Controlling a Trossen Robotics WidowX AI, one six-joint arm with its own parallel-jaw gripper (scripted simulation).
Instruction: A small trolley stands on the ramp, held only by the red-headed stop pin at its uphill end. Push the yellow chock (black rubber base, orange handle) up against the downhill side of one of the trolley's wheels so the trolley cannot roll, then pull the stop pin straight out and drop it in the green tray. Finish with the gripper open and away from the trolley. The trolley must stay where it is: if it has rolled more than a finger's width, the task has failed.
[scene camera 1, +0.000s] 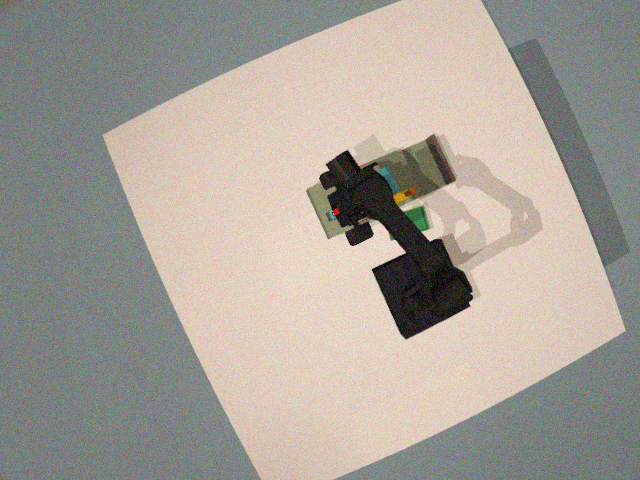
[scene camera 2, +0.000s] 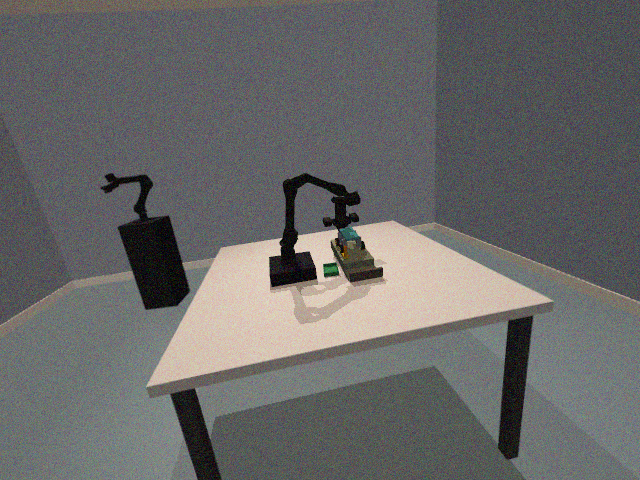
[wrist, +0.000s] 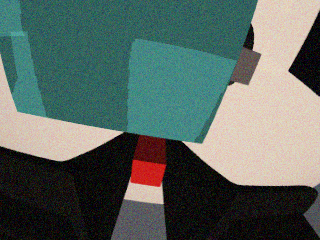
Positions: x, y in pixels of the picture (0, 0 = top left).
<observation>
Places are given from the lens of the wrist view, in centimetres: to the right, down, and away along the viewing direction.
my gripper (wrist: 152, 134): -1, 1, 10
red-headed stop pin (wrist: 148, 164): 0, 2, 6
teal trolley (wrist: 164, 76): 0, -1, 4
</observation>
